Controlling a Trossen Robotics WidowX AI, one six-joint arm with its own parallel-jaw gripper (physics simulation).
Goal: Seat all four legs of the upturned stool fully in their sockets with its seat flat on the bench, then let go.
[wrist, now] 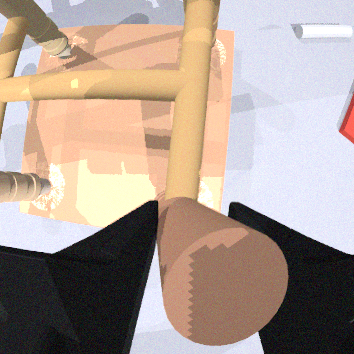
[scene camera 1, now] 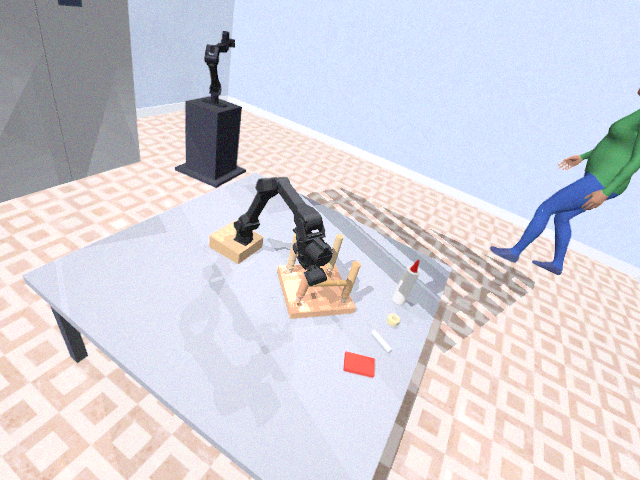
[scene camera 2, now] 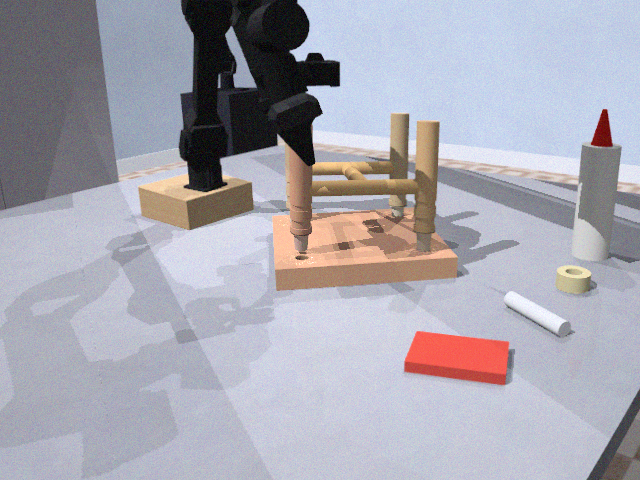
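Pixels of known places: gripper, fingertip midpoint: point(wrist: 193, 209) point(scene camera 2: 309, 161); arm's base, link origin: point(scene camera 1: 243, 239) point(scene camera 2: 205, 186).
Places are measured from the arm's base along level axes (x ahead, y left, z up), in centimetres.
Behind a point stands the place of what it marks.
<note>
The seat point(scene camera 1: 321, 312) {x 45.1, y -14.3, z -3.8 cm} point(scene camera 2: 361, 274) {x 45.2, y -14.2, z -4.5 cm} point(wrist: 115, 187) {x 31.8, y -9.5, z -2.8 cm} lies flat on the bench, underside up. My gripper point(scene camera 1: 313, 281) {x 37.9, y -15.4, z 11.2 cm} point(scene camera 2: 308, 157) {x 37.9, y -15.4, z 11.2 cm} point(wrist: 193, 209) {x 37.9, y -15.4, z 11.2 cm} is shut on the upper part of the pinkish near-left leg point(scene camera 1: 301, 293) {x 36.3, y -16.9, z 3.3 cm} point(scene camera 2: 300, 196) {x 37.2, y -17.0, z 6.6 cm} point(wrist: 225, 285) {x 37.7, y -16.4, z 16.4 cm}. In scene camera 2 this leg's grey end hangs just above its open socket point(scene camera 2: 301, 257) {x 35.8, y -15.6, z -3.2 cm}. The front right leg point(scene camera 1: 351, 281) {x 50.6, y -5.4, z 8.7 cm} point(scene camera 2: 425, 170) {x 50.6, y -5.4, z 9.2 cm} and the back right leg point(scene camera 1: 335, 253) {x 39.0, y 8.3, z 7.3 cm} point(scene camera 2: 399, 139) {x 39.1, y 8.5, z 10.6 cm} stand nearly upright, with grey end lengths showing above the seat. Rails point(scene camera 2: 361, 187) {x 43.5, y -11.1, z 7.2 cm} point(wrist: 187, 145) {x 40.1, y -12.7, z 8.2 cm} join the legs. The back left leg is mostly hidden in scene camera 2.
A white glue bottle with a red tip point(scene camera 1: 406, 286) {x 70.7, y 11.1, z 4.6 cm} point(scene camera 2: 594, 206) {x 70.9, y 11.1, z 2.7 cm}, a yellow ring point(scene camera 1: 388, 320) {x 69.4, y -1.7, z -4.7 cm} point(scene camera 2: 560, 281) {x 69.8, y -2.1, z -4.8 cm}, a white stick point(scene camera 1: 381, 341) {x 69.5, y -13.6, z -4.4 cm} point(scene camera 2: 536, 313) {x 69.9, y -14.0, z -4.5 cm} point(wrist: 325, 31) {x 68.6, y -13.0, z -4.3 cm} and a red block point(scene camera 1: 359, 364) {x 65.3, y -27.1, z -4.8 cm} point(scene camera 2: 457, 356) {x 65.5, y -27.7, z -4.8 cm} point(wrist: 349, 122) {x 60.8, y -24.7, z -4.8 cm} are on the bench. The arm stands on a wooden block point(scene camera 1: 232, 248) {x 0.0, y -7.9, z -0.1 cm} point(scene camera 2: 170, 206) {x -1.3, y -8.4, z -2.2 cm}.
</note>
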